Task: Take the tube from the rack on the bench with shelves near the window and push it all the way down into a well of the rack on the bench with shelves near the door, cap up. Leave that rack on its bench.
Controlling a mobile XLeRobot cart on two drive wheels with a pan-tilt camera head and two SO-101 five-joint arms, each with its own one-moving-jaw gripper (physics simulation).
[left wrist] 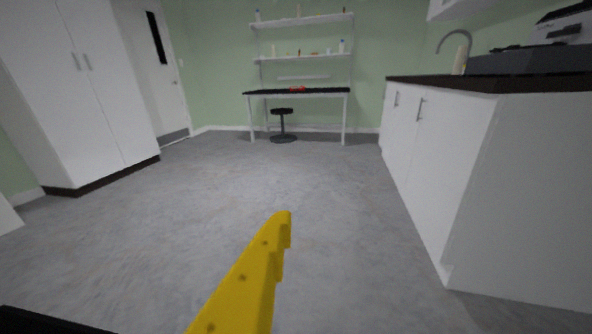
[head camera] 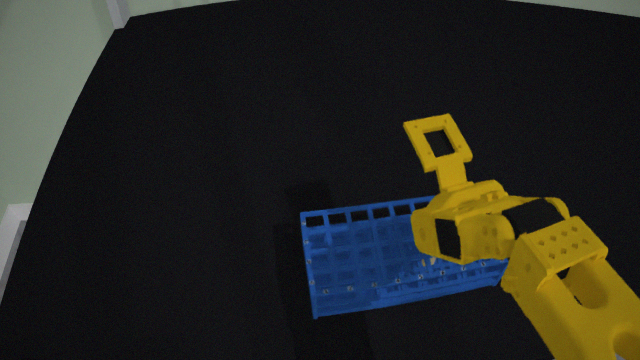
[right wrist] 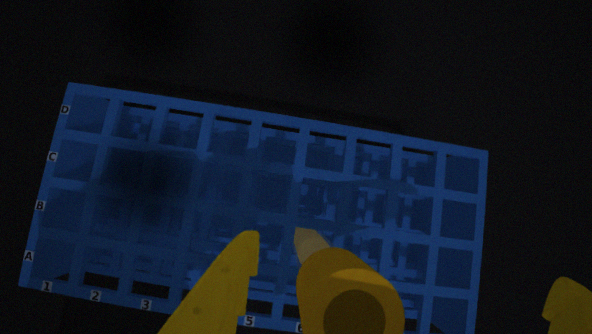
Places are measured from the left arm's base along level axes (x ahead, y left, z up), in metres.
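Pixels of known places: left end effector, tool point: [left wrist: 290, 224]; right end effector, tool point: [head camera: 419, 219] [right wrist: 258, 247].
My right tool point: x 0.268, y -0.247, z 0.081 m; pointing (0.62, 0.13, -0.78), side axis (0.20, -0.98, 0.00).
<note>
Ahead of a thing's pixels: the offset from my right tool point to its top centre. "pt": to the spot under its first point. Level surfaces: height alone.
A tube stands in the blue rack [head camera: 320, 302] [right wrist: 430, 145] on the black bench; its orange-yellow cap {dx -0.004, dy -0.021, dz +0.025 m} [right wrist: 352, 285] faces up in the right wrist view, and its pale tip {pt dx -0.023, dy -0.012, dz -0.037 m} [head camera: 428, 261] shows through the rack in the head camera. My right gripper [right wrist: 406, 259] is open, its notched jaw left of the cap and its other jaw far right, neither plainly touching it. In the head camera this gripper's body hides the cap and the rack's right part. My left gripper [left wrist: 285, 220] is fully open, one notched jaw showing. A small red rack [left wrist: 297, 88] lies on the far bench with shelves.
The far bench {dz -0.099 m} [left wrist: 260, 92] stands near the door [left wrist: 145, 75], with a stool [left wrist: 282, 120] under it. A tall white cabinet [left wrist: 45, 100] is at the left and a white counter unit [left wrist: 450, 165] at the right. The black bench top {dz -0.094 m} [head camera: 175, 125] surrounds the blue rack.
</note>
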